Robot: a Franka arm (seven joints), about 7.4 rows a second.
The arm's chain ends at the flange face. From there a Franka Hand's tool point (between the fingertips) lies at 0.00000 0.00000 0.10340 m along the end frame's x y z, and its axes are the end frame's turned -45 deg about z.
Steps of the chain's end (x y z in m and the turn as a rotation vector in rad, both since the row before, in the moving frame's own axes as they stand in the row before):
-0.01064 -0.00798 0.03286 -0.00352 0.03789 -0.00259
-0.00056 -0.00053 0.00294 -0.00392 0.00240 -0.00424
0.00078 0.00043 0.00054 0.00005 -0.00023 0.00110
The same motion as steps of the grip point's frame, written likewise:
0.00064 -0.01014 0.03279 -0.02928 0.02430 -0.00259
-0.00013 -0.00031 0.00294 -0.00447 -0.00107 -0.00424
0.00023 0.00084 0.00054 0.00020 -0.00013 0.00110

